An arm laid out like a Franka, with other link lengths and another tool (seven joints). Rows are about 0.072 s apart.
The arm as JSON. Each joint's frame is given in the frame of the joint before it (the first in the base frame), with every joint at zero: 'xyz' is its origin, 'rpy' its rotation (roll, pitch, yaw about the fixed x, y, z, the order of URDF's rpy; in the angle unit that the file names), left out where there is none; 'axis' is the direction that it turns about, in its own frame. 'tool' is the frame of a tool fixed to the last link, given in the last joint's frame.
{
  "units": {
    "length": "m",
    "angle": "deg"
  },
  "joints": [
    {
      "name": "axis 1",
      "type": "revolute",
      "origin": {
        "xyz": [
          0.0,
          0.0,
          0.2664
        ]
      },
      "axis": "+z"
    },
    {
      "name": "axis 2",
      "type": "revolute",
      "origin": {
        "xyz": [
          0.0,
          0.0,
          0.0
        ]
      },
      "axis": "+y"
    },
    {
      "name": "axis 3",
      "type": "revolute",
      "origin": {
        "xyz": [
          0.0,
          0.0,
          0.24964
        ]
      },
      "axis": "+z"
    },
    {
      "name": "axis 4",
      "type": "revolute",
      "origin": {
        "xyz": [
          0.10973,
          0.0,
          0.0
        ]
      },
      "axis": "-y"
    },
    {
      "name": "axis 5",
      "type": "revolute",
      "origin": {
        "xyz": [
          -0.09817,
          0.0,
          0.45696
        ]
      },
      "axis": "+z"
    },
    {
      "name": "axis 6",
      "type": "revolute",
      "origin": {
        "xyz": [
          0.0,
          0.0,
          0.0
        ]
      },
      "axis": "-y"
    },
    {
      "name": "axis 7",
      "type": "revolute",
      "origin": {
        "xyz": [
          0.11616,
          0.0,
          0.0
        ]
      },
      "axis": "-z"
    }
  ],
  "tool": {
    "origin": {
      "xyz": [
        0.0,
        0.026,
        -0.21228
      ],
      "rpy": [
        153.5,
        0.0,
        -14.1
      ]
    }
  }
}
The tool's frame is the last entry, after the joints.
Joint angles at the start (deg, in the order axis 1, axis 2, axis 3, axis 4, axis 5, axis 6, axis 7): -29.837 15.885 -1.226 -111.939 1.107 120.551 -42.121
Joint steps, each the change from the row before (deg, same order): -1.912 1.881 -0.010 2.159 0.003 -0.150 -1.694; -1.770 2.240 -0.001 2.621 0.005 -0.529 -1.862; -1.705 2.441 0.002 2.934 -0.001 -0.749 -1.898; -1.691 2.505 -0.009 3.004 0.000 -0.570 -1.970; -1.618 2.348 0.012 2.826 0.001 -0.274 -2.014; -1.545 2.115 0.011 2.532 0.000 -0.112 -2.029; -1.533 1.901 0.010 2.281 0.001 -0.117 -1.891; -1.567 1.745 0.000 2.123 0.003 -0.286 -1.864; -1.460 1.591 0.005 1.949 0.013 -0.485 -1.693; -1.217 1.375 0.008 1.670 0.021 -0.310 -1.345; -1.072 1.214 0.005 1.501 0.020 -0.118 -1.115
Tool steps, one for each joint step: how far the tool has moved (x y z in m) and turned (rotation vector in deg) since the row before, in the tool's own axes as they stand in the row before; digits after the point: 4 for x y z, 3 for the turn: -0.0032 0.0209 0.0129 0.108 0.112 0.282; -0.0029 0.0193 0.0133 0.225 0.035 -0.115; -0.0031 0.0189 0.0133 0.276 0.004 -0.256; -0.0035 0.0191 0.0136 0.176 0.182 -0.254; -0.0037 0.0186 0.0129 0.011 0.445 -0.276; -0.0049 0.0176 0.0123 -0.070 0.546 -0.320; -0.0065 0.0168 0.0118 -0.056 0.455 -0.221; -0.0087 0.0162 0.0115 0.050 0.308 -0.214; -0.0095 0.0141 0.0105 0.199 0.140 -0.224; -0.0080 0.0117 0.0089 0.109 0.156 -0.094; -0.0070 0.0108 0.0076 -0.039 0.218 0.038
